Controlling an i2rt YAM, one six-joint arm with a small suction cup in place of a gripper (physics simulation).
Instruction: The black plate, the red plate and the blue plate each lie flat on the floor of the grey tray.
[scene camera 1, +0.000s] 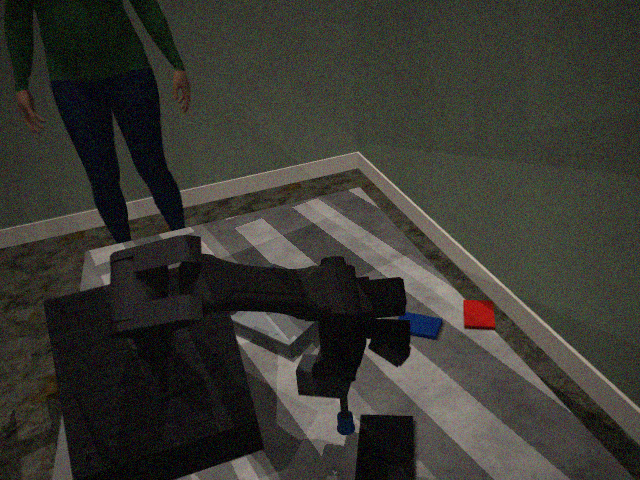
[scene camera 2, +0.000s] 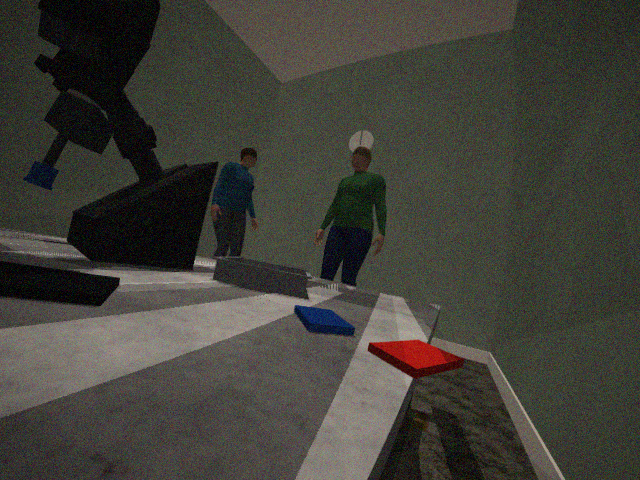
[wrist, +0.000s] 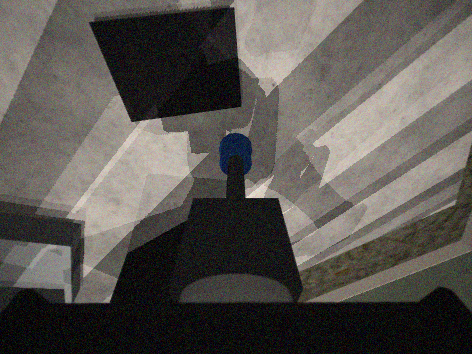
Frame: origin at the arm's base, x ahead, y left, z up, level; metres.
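Seen in the pictures: hand at its tool point: (scene camera 1: 346, 428) (scene camera 2: 37, 185) (wrist: 235, 148); arm's base at its link origin: (scene camera 2: 154, 181).
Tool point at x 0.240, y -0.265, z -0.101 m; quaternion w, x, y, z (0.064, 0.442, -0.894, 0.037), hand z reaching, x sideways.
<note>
Offsets run from my tool point to a thing's top centre.
The black plate {dx +0.073, dy +0.009, dz -0.097 m} (scene camera 1: 386, 446) (scene camera 2: 56, 283) (wrist: 175, 65) lies flat on the striped table. My suction cup (scene camera 1: 345, 429) (scene camera 2: 40, 178) (wrist: 235, 147), a small blue cup on a black rod, is open and bare, held above the table close to the black plate and touching nothing. The blue plate {dx +0.304, dy +0.261, dz -0.098 m} (scene camera 1: 425, 326) (scene camera 2: 324, 320) lies flat on the table, partly covered by my arm in scene camera 1. The red plate {dx +0.441, dy +0.221, dz -0.099 m} (scene camera 1: 479, 314) (scene camera 2: 413, 355) lies by the table edge. The grey tray {dx +0.052, dy +0.464, dz -0.058 m} (scene camera 1: 293, 349) (scene camera 2: 258, 277) (wrist: 40, 228) stands beside my base; my arm hides part of it in scene camera 1.
My black base block (scene camera 1: 155, 408) (scene camera 2: 147, 222) stands on the table to the left of the tray. A person in a green top (scene camera 1: 90, 43) (scene camera 2: 361, 196) stands behind the table. Another in a blue top (scene camera 2: 233, 190) shows in scene camera 2.
</note>
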